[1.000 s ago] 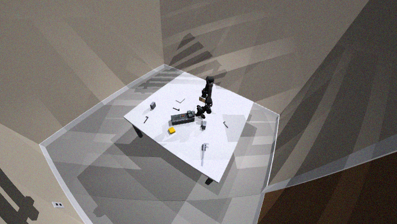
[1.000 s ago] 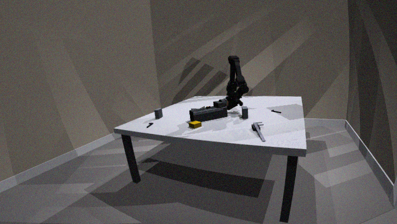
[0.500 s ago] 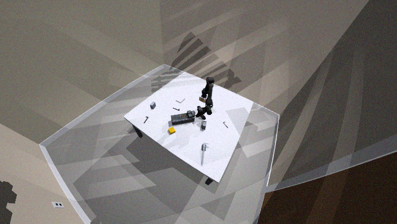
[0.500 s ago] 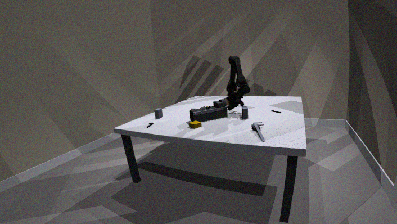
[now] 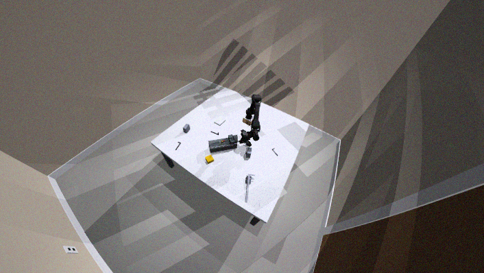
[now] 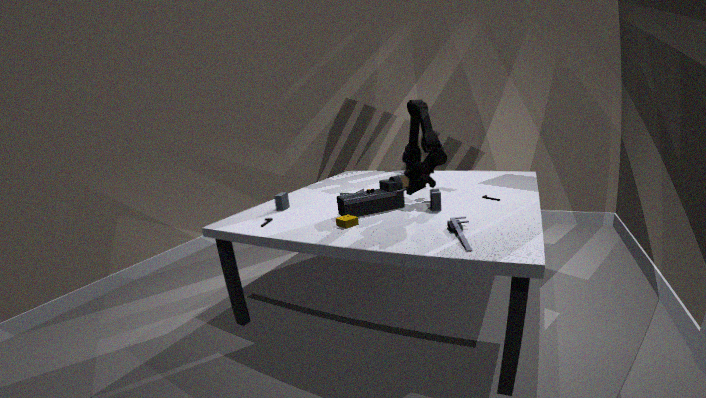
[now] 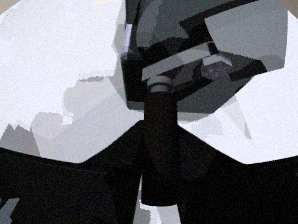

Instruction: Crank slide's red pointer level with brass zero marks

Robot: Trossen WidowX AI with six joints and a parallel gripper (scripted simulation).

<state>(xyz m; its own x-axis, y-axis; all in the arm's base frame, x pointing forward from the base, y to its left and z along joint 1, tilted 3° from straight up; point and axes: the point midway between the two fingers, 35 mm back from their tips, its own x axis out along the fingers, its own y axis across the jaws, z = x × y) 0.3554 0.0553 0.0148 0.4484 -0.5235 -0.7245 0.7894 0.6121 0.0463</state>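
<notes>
The red pointer lies 13 cm to the right of my gripper tip, 7 cm ahead of it and 4 cm above it. Also, from my gripper tip: yellow block 27 cm ahead, 18 cm to the right, 3 cm below; then dark crank handle 3 cm above, 1 cm to the left, 1 cm behind.
</notes>
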